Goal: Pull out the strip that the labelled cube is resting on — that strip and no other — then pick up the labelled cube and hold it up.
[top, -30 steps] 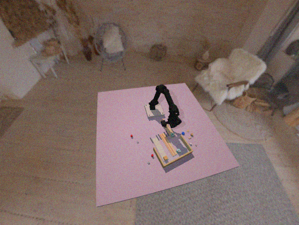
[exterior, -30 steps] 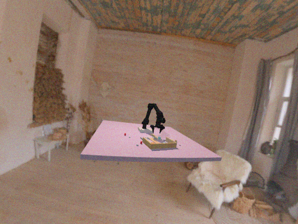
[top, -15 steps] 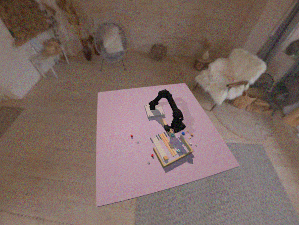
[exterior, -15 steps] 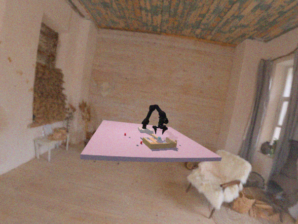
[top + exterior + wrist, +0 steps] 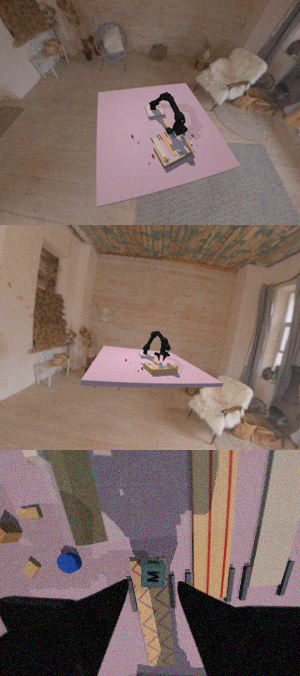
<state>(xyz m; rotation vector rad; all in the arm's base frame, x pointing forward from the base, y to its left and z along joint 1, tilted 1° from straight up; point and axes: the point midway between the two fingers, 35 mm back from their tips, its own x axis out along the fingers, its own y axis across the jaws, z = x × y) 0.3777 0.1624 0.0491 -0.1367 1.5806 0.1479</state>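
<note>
The blue disc is 120 mm to the left of my gripper tip, 50 mm below it and 20 mm behind it.
</note>
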